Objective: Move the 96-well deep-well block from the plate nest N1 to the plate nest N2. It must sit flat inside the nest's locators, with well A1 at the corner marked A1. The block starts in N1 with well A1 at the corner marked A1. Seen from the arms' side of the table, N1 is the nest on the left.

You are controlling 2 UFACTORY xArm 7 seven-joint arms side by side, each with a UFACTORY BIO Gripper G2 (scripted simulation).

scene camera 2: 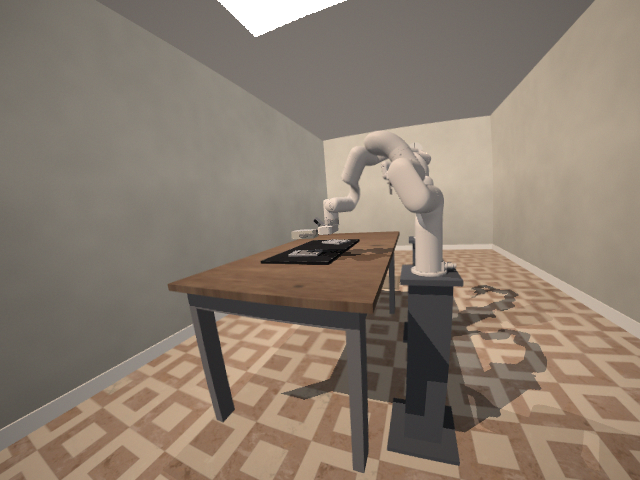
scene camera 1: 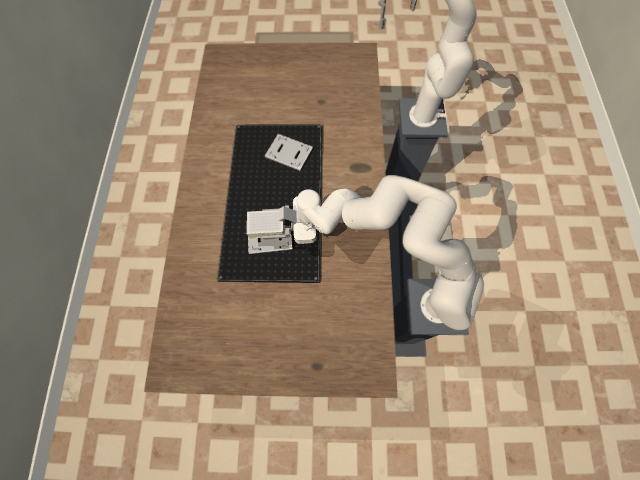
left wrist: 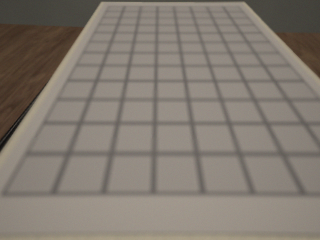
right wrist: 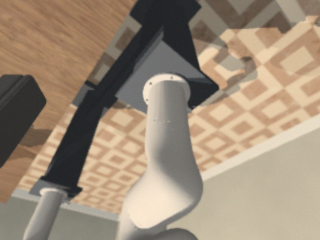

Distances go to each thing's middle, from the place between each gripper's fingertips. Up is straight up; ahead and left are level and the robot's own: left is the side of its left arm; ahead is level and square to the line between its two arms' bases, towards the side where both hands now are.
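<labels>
Left hand: 3 cm past nest N2 (scene camera 1: 290, 147), 37 cm left of it, 10 cm above it. White deep-well block (scene camera 1: 259, 223): 1 cm ahead of my left hand.
Right hand: 330 mm above the nest N2, 410 mm to the right of it, 410 mm short of it. White deep-well block, from my right hand: 460 mm ahead, 780 mm to the left, 220 mm below.
</labels>
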